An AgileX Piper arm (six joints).
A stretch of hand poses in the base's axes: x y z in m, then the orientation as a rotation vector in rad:
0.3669 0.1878 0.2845 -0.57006 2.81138 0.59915
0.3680 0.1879 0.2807 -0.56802 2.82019 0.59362
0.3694 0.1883 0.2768 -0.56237 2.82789 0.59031
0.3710 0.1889 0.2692 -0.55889 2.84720 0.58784
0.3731 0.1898 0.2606 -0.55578 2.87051 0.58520
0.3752 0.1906 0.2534 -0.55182 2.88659 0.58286
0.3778 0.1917 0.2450 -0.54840 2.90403 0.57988
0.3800 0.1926 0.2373 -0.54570 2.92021 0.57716
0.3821 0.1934 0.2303 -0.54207 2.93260 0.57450
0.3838 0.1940 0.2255 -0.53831 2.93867 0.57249
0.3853 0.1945 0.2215 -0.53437 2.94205 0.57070
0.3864 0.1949 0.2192 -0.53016 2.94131 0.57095
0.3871 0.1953 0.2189 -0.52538 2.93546 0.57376
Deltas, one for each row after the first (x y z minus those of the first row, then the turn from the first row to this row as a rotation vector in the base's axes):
0.0011 0.0001 -0.0038 -0.00589 0.00636 -0.00155
0.0025 0.0005 -0.0077 -0.00970 0.01228 -0.00536
0.0041 0.0011 -0.0153 -0.01679 0.02932 -0.00694
0.0062 0.0020 -0.0239 -0.02521 0.05006 -0.00799
0.0083 0.0028 -0.0311 -0.03112 0.06417 -0.00995
0.0109 0.0039 -0.0395 -0.03786 0.07939 -0.01148
0.0131 0.0048 -0.0472 -0.04410 0.09356 -0.01254
0.0152 0.0056 -0.0542 -0.04905 0.10421 -0.01442
0.0169 0.0062 -0.0590 -0.05170 0.10917 -0.01672
0.0184 0.0067 -0.0630 -0.05338 0.11170 -0.01929
0.0195 0.0071 -0.0653 -0.05259 0.11099 -0.02210
0.0202 0.0075 -0.0656 -0.04869 0.10627 -0.02538

